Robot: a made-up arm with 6 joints.
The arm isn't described. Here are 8 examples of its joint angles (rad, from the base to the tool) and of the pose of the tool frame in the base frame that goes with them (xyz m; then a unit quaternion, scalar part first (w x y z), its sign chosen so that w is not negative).
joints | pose
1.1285 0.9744 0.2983 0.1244 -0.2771 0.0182 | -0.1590 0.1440 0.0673 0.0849 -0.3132 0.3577 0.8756
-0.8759 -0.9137 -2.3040 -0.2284 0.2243 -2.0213 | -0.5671 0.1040 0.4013 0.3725 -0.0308 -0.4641 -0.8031
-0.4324 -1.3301 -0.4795 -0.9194 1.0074 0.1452 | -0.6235 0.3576 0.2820 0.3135 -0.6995 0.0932 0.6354
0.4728 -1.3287 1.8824 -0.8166 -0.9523 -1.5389 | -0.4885 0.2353 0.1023 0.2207 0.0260 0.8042 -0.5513
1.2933 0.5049 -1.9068 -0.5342 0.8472 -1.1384 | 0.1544 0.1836 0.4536 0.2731 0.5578 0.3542 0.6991
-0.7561 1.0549 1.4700 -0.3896 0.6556 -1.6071 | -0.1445 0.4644 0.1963 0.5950 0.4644 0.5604 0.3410
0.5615 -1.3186 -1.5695 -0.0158 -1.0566 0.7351 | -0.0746 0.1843 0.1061 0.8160 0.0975 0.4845 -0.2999
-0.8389 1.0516 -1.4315 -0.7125 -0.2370 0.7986 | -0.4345 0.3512 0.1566 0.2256 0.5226 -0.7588 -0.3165
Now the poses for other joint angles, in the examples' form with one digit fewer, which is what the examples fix.
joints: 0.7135 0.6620 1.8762 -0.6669 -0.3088 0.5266
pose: -0.075 0.105 0.260 0.198 0.742 0.106 -0.631
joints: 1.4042 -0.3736 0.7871 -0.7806 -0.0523 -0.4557
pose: -0.146 0.366 0.374 0.131 0.078 -0.921 -0.358
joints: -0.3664 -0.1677 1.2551 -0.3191 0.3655 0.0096
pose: -0.159 0.134 0.283 0.624 0.707 0.152 -0.296
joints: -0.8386 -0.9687 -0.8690 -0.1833 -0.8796 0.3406
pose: -0.323 0.161 0.127 0.541 -0.577 0.479 0.382
